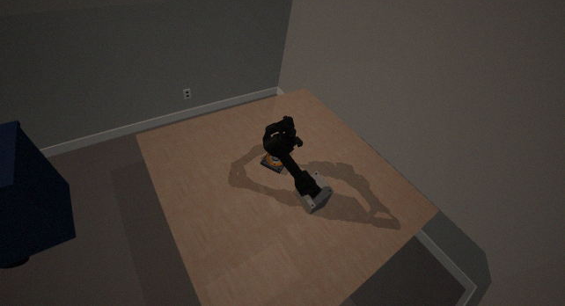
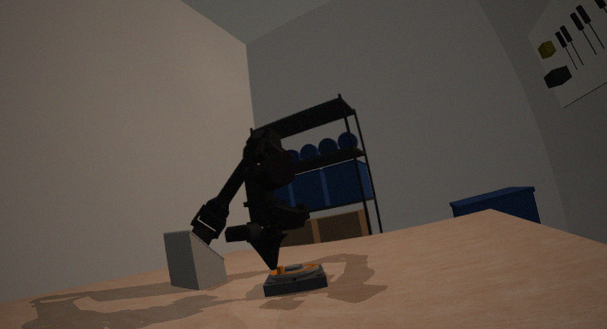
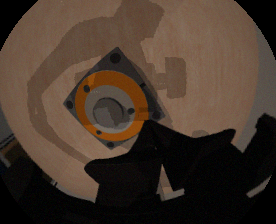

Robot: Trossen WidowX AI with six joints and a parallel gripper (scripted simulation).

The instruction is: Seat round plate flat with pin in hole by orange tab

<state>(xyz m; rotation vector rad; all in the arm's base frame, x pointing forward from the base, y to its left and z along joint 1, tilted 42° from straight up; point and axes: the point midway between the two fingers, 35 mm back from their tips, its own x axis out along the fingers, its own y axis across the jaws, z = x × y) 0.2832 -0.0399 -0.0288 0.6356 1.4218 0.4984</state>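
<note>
Now: the square base 5 cm to the left of my gripper tip, 2 cm below it and 2 cm ahead of it.
</note>
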